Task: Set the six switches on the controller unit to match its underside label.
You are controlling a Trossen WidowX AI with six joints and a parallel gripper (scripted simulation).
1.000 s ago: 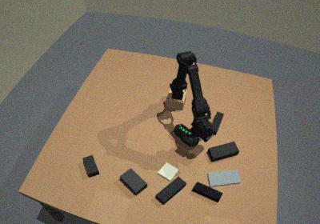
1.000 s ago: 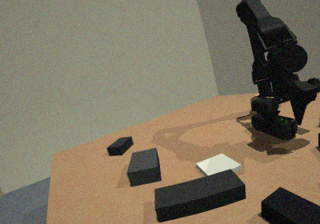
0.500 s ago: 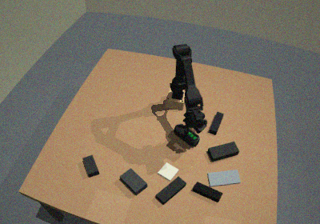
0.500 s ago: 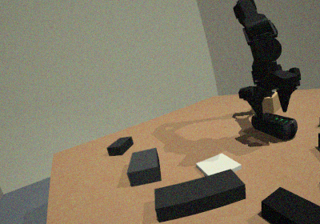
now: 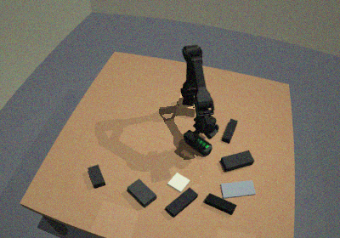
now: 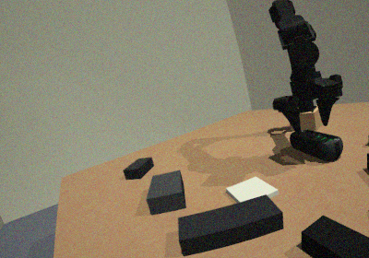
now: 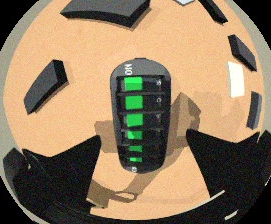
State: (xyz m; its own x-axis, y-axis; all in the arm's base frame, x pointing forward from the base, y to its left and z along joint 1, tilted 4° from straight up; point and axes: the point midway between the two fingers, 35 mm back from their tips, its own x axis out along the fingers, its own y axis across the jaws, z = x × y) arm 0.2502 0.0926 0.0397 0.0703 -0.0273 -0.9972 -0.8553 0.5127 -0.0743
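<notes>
Right now the slim dark block is 16 cm to the left of my gripper tip, 13 cm behind it and 5 cm below it. The rest, counted from my gripper tip: white tile 23 cm ahead, 6 cm to the right, 6 cm below; grey plate 23 cm to the left, 22 cm ahead, 6 cm below.
</notes>
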